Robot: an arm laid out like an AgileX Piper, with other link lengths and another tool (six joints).
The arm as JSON. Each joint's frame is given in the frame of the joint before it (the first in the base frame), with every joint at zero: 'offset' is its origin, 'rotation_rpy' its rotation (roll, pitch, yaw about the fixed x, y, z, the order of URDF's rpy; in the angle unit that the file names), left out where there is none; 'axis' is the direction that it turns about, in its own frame. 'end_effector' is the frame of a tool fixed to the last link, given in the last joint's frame.
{
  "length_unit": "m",
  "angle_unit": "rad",
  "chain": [
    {
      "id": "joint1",
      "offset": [
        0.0,
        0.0,
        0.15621
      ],
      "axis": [
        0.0,
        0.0,
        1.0
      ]
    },
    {
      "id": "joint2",
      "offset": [
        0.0,
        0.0,
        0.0
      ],
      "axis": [
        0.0,
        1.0,
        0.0
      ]
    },
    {
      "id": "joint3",
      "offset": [
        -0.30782,
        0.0,
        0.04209
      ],
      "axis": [
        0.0,
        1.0,
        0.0
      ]
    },
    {
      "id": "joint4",
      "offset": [
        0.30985,
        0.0,
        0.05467
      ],
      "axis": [
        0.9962,
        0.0,
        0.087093
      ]
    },
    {
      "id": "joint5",
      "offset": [
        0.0,
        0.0,
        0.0
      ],
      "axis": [
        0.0,
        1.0,
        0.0
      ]
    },
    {
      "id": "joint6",
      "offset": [
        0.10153,
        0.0,
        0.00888
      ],
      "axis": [
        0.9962,
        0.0,
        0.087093
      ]
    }
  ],
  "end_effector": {
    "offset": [
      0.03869,
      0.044,
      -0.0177
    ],
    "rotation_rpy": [
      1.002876,
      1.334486,
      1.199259
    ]
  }
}
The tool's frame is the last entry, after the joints.
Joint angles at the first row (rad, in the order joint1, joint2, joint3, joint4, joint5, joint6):
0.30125, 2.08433, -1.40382, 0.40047, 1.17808, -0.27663
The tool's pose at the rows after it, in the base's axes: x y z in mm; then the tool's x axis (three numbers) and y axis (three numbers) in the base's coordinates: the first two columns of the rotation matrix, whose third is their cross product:
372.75 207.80 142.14 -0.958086 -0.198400 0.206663 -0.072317 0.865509 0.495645
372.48 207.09 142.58 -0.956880 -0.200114 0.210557 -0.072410 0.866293 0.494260
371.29 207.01 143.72 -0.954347 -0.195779 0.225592 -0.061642 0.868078 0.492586
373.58 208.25 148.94 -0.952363 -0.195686 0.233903 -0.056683 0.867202 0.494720
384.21 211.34 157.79 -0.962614 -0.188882 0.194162 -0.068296 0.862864 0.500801
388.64 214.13 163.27 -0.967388 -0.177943 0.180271 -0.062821 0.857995 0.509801
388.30 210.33 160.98 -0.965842 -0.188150 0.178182 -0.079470 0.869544 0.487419
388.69 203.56 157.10 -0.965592 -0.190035 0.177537 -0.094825 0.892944 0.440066
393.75 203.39 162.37 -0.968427 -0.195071 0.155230 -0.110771 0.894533 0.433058
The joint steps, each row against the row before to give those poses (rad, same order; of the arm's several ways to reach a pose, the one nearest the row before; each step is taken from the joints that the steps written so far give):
0.00001, 0.00001, 0.00000, -0.00634, 0.00128, 0.00096
-0.00090, -0.00002, -0.00112, -0.00235, 0.00564, -0.00001
-0.00015, 0.00002, -0.00109, 0.00000, 0.01431, 0.00895
0.00001, 0.00284, -0.02079, 0.00096, 0.02487, 0.00869
-0.00080, 0.00103, -0.04053, -0.00008, -0.00430, 0.00780
0.00000, -0.00104, -0.01742, 0.00987, 0.00002, 0.00934
-0.00001, -0.00002, 0.00005, -0.03037, 0.00086, -0.00002
0.00000, -0.00074, -0.00003, -0.05861, 0.00001, 0.01834
0.00000, -0.00117, -0.02281, -0.01382, 0.00223, 0.00122

